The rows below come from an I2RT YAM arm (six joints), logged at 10 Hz.
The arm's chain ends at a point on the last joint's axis. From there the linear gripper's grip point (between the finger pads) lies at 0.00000 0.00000 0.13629 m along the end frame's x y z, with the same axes.
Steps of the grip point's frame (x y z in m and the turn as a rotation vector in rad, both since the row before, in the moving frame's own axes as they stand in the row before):
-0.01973 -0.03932 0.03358 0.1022 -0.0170 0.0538
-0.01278 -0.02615 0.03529 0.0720 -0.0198 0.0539
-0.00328 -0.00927 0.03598 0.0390 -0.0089 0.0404
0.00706 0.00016 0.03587 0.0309 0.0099 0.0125
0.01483 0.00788 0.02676 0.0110 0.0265 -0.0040
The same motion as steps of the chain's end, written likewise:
-0.01779 -0.02536 0.03431 0.1022 -0.0170 0.0538
-0.01035 -0.01628 0.03567 0.0720 -0.0198 0.0539
-0.00218 -0.00393 0.03609 0.0390 -0.0089 0.0404
0.00568 0.00436 0.03594 0.0309 0.0099 0.0125
0.01122 0.00939 0.02682 0.0110 0.0265 -0.0040

